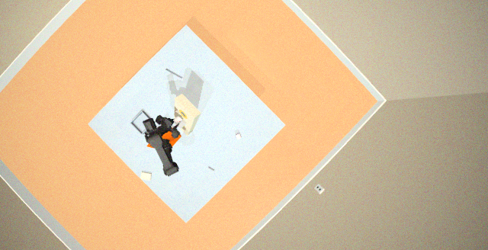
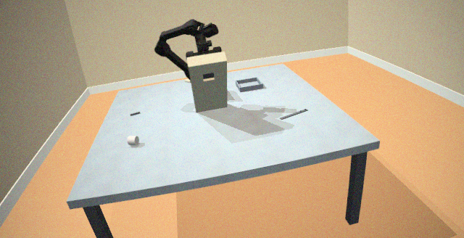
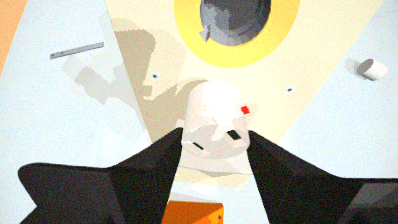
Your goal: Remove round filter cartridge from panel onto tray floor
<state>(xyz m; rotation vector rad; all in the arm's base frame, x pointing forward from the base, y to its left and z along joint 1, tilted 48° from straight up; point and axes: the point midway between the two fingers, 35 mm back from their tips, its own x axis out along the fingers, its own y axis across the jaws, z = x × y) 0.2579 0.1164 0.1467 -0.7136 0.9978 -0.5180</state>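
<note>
Now: the tray 28 cm behind my gripper tip, 32 cm to the left of it and 25 cm below it. Round my gripper tip: short dark strip 24 cm behind, 43 cm to the right, 25 cm below; then round white filter cartridge 1 cm ahead.
</note>
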